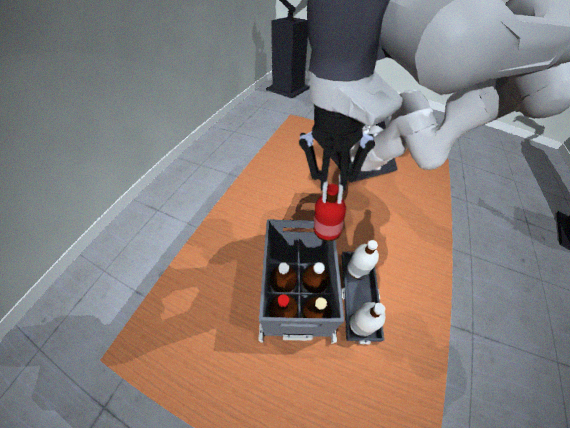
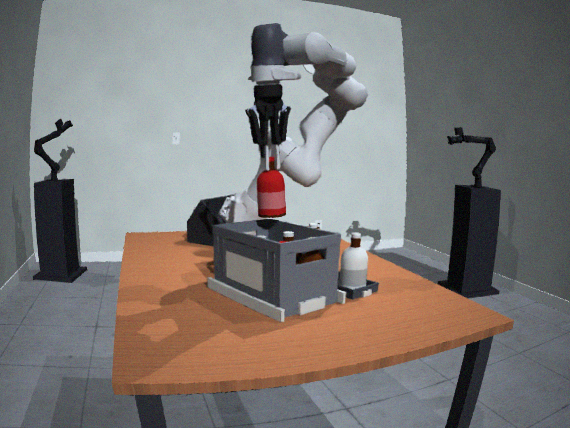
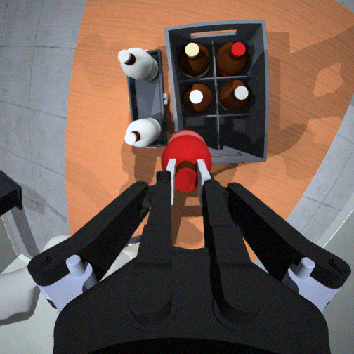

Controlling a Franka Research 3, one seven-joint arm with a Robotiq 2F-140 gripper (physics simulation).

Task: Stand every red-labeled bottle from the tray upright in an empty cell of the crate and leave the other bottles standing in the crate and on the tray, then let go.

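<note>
My gripper [image 1: 332, 192] [image 2: 272, 159] [image 3: 185, 169] is shut on the neck of a red-labeled bottle [image 1: 329, 217] [image 2: 271, 192] [image 3: 187, 148]. The bottle hangs upright above the robot-side end of the grey crate [image 1: 301, 327] [image 2: 306, 287] [image 3: 266, 100], near its tray side. Brown bottles stand in the crate's four far cells, with white, cream and red caps. The two cells at the robot-side end hold no bottle that I can see; the held bottle partly hides one. Two white-labeled bottles [image 1: 363, 261] [image 1: 368, 320] [image 3: 140, 65] [image 3: 144, 132] stand at the ends of the dark tray [image 1: 361, 295] [image 3: 147, 97].
The crate and tray stand side by side on the orange wooden table [image 1: 400, 370] [image 2: 200, 360] [image 3: 100, 190]. Pale strips lie along the crate's base. The robot's base is at the table's back. Two dark pedestals [image 2: 56, 230] [image 2: 475, 240] with small black arms stand beyond the table.
</note>
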